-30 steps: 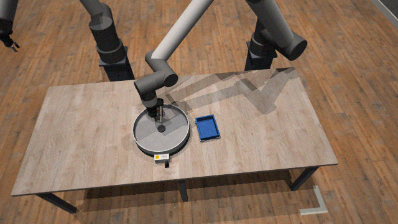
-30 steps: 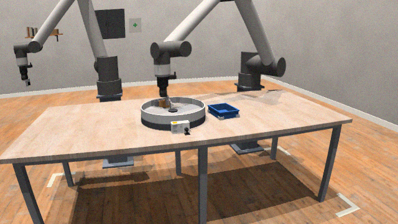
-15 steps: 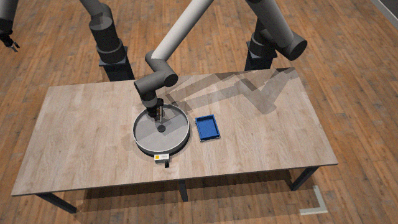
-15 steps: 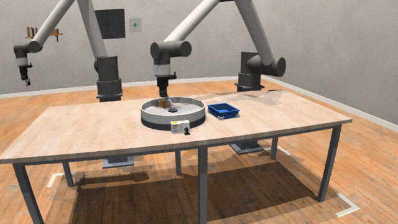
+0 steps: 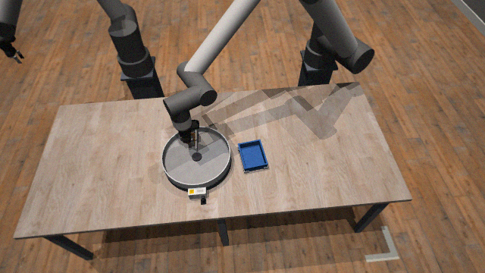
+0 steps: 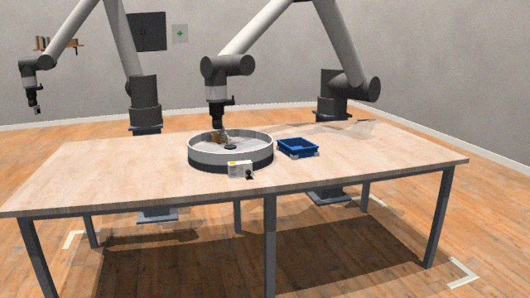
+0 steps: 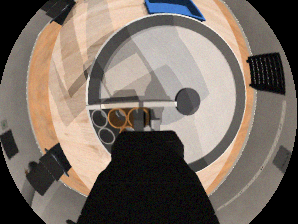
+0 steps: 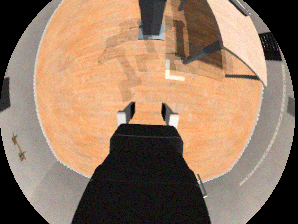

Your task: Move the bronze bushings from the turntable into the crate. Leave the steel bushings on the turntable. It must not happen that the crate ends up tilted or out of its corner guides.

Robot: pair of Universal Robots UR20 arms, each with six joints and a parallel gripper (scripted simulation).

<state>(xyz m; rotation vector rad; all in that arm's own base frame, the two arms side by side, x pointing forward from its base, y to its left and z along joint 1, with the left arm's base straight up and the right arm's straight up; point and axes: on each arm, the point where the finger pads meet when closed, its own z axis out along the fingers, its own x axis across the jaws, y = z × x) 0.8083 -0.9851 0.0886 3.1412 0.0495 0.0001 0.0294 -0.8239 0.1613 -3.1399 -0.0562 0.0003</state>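
Note:
Right now the blue crate is 370 mm to the left of my left hand, 80 mm ahead of it and 60 mm below it. Also, from my left hand: turntable: 90 mm ahead, 40 mm below, 30 mm to the left.

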